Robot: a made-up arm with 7 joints.
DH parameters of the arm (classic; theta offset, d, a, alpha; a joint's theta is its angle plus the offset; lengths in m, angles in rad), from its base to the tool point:
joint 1: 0 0.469 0 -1.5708
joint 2: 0 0 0 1.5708
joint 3: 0 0.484 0.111 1.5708
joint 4: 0 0 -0.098 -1.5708
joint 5: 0 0.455 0 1.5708
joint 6: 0 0 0.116 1.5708
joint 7: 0 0 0 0
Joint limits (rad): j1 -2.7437..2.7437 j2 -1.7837..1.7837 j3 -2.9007..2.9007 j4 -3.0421..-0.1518 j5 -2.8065..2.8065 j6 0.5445..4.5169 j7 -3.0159..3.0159
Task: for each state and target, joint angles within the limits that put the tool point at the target. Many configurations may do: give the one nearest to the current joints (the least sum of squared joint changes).
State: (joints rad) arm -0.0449 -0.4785 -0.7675 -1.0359 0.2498 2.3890 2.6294
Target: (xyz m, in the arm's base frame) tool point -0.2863 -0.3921 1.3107
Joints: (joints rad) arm -0.1952 -0.7077 -0.8004 -1.3668 0.2824 2.4809 2.6294
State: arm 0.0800 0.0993 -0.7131 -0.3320 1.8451 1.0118 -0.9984
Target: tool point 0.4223 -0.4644 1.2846
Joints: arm -0.2578 0.2133 -0.9169 -0.9120 1.7626 0.9749 -0.9984
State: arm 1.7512 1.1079 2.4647 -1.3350 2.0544 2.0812 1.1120
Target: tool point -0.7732 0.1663 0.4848
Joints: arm 1.9428 1.5984 1.7103 -1.7741 2.0738 2.2547 1.1120
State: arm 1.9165 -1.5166 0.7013 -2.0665 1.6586 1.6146 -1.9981
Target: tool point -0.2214 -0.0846 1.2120
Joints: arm 1.7925 -1.0788 0.3667 -1.9187 1.6538 1.6583 -1.9981
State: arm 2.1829 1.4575 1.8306 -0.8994 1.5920 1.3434 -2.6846
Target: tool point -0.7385 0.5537 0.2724
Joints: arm 1.7155 1.7837 1.4488 -1.3920 1.5572 1.3471 -2.6846
